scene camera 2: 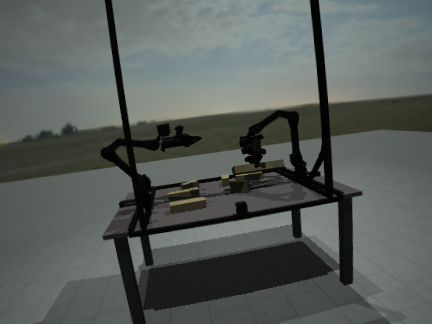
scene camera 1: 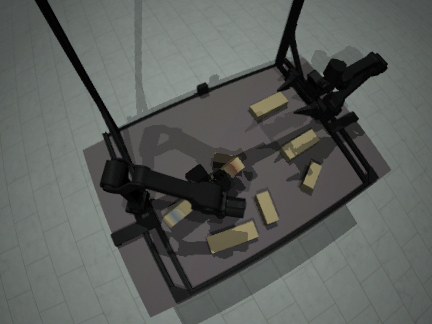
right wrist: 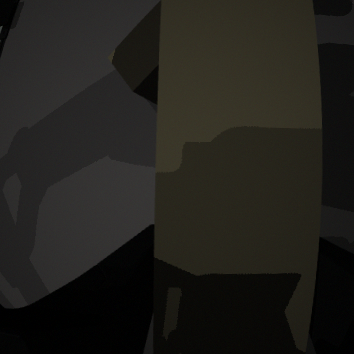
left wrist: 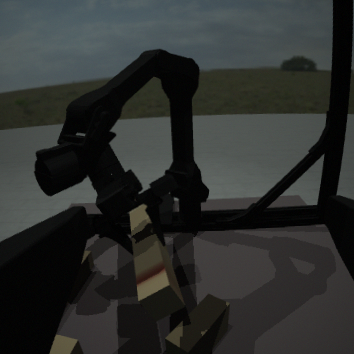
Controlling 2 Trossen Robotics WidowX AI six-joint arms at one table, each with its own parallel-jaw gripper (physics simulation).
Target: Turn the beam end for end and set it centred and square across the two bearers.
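Seen in the pictures: left gripper, fingertip midpoint: [scene camera 2: 200,137] [scene camera 1: 285,101] [left wrist: 208,213]; right gripper, fingertip midpoint: [scene camera 2: 254,168] [right wrist: 224,237] [left wrist: 151,251]; left arm's base at its link origin: [scene camera 1: 325,114]; right arm's base at its link origin: [scene camera 2: 301,178] [scene camera 1: 140,206] [left wrist: 189,217].
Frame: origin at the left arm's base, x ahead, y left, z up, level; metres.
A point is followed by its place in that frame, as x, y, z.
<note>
The beam [scene camera 1: 234,167] {0.551, 0.059, 0.115} [scene camera 2: 260,167] {0.686, 0.055, 0.089} [left wrist: 151,260] {0.586, 0.061, 0.115} [right wrist: 239,88] {0.606, 0.070, 0.112} is a long tan bar with a red band near one end and a blue band [scene camera 1: 176,215] {0.803, 0.114, 0.101} near the other. My right gripper [scene camera 1: 215,179] {0.650, 0.069, 0.084} [scene camera 2: 256,163] {0.650, 0.069, 0.084} [left wrist: 151,251] {0.650, 0.069, 0.084} is shut on its middle and holds it off the table, slanted across the picture in scene camera 1. The red end hangs over a tan block [scene camera 1: 221,158] {0.557, -0.017, 0.044} [left wrist: 201,321] {0.535, -0.007, 0.044}. My left gripper [scene camera 1: 288,100] {0.353, 0.001, 0.314} [scene camera 2: 197,139] {0.353, 0.001, 0.314} is open and empty, raised high at the far right of scene camera 1.
Several other tan blocks lie on the grey table [scene camera 1: 198,128] {0.562, -0.207, -0.019}: one at the back right [scene camera 1: 269,105] {0.238, -0.151, 0.019}, two at the right [scene camera 1: 299,144] {0.229, 0.071, 0.019} [scene camera 1: 311,175] {0.270, 0.210, 0.031}, two at the front [scene camera 1: 267,207] {0.498, 0.229, 0.031} [scene camera 1: 232,237] {0.663, 0.262, 0.019}. Black frame posts [scene camera 1: 290,29] {0.036, -0.347, 0.242} stand at the table's corners.
</note>
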